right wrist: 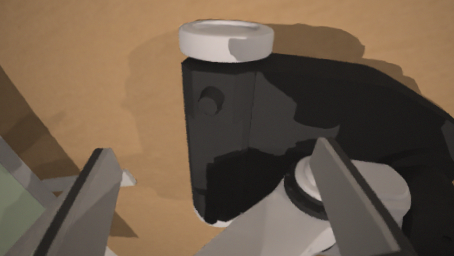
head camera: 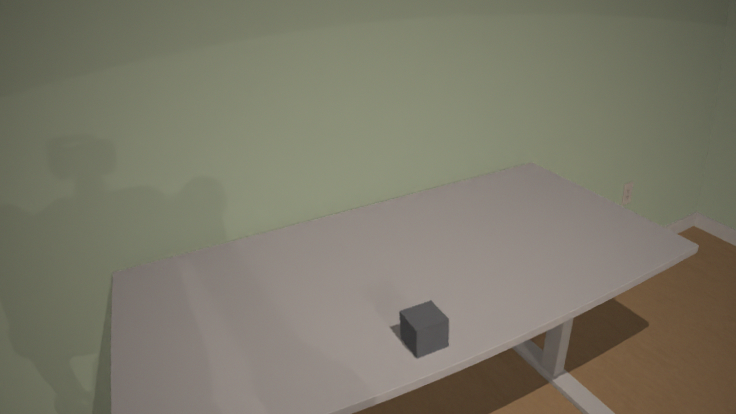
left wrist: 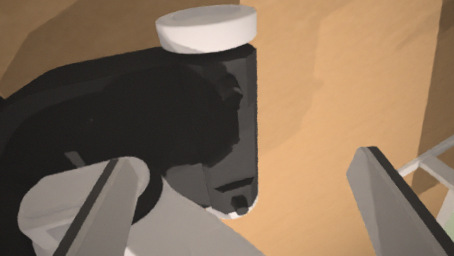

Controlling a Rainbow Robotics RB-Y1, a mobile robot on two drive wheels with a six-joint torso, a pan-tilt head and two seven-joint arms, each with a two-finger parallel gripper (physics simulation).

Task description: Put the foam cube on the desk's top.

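Frame: origin at the robot's base, x ahead, y left, z up, level; millimetres.
Where they show: left gripper, fingertip midpoint: [left wrist: 241,166]; right gripper, fingertip midpoint: [right wrist: 217,156].
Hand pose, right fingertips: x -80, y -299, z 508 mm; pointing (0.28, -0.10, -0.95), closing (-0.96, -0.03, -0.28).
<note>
Things, the pixels of their top centre, and the offset from my right fingertips. "spot": a spot on its surface instead. Level surfaces: height alone.
- dark grey foam cube, top centre: [head camera: 424,315] 754 mm ahead, 204 mm left, 287 mm up
- light grey desk top, surface height: 213 mm up
- desk leg, surface spot: [head camera: 557,347] spot: 1256 mm ahead, 352 mm right, 336 mm down
The dark grey foam cube [head camera: 424,329] sits upright on the light grey desk top [head camera: 463,236], near its front edge, in the head view. My left gripper [left wrist: 241,166] is open and empty, with its fingers wide apart over the floor and my own base. My right gripper [right wrist: 217,156] is open and empty, also above the floor beside my base. Neither gripper shows in the head view, and the cube does not show in either wrist view.
A green wall [head camera: 334,113] stands behind the desk. A desk leg [head camera: 557,347] and its foot stand on the brown floor at the right. My black base [left wrist: 125,115] [right wrist: 220,130] with its white wheels shows below the grippers. A wall outlet [head camera: 627,193] is at the right.
</note>
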